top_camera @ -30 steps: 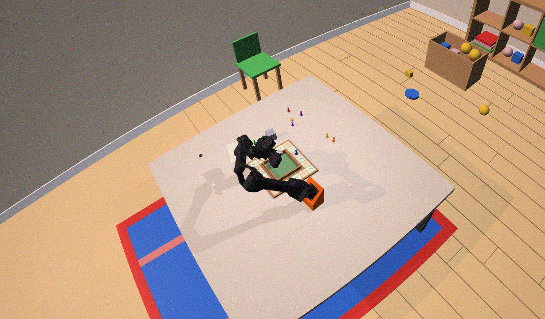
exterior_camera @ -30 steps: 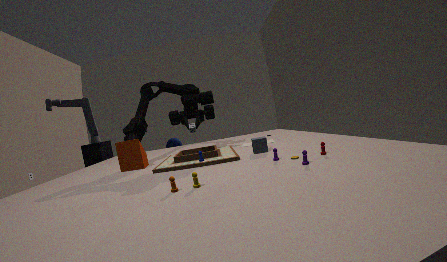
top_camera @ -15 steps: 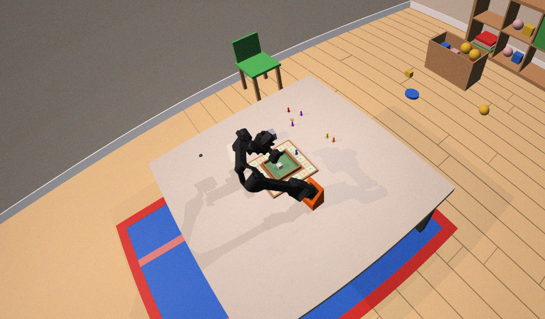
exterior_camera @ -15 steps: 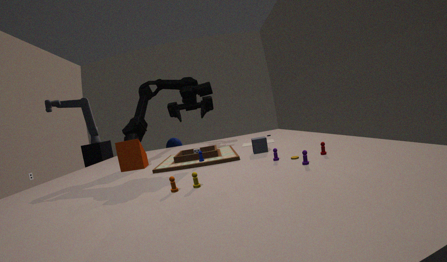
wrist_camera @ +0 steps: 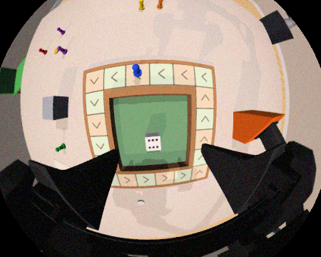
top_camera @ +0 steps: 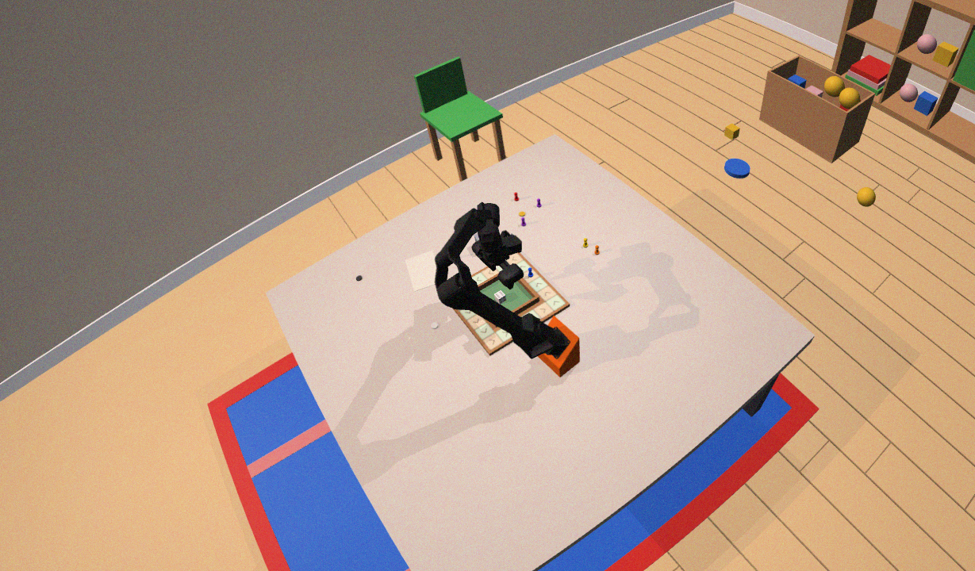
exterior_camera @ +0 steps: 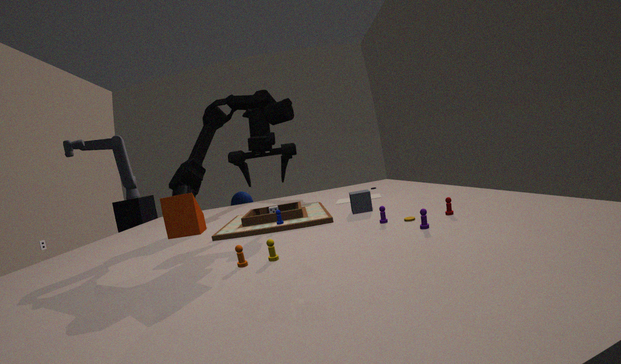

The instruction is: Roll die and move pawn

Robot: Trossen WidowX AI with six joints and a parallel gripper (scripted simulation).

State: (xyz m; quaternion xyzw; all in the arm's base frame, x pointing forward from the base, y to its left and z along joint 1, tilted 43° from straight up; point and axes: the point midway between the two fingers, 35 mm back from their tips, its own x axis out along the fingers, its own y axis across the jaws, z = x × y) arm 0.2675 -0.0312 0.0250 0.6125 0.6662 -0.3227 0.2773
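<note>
The blue pawn is 30 mm ahead of my gripper tip, 110 mm to the right of it and 80 mm below it. Round my gripper tip: yellow pawn (20 mm ahead, 330 mm to the right, 90 mm below); then green dice tray (10 mm ahead, 100 mm below); then white die (10 mm ahead, 20 mm to the left, 80 mm below).
</note>
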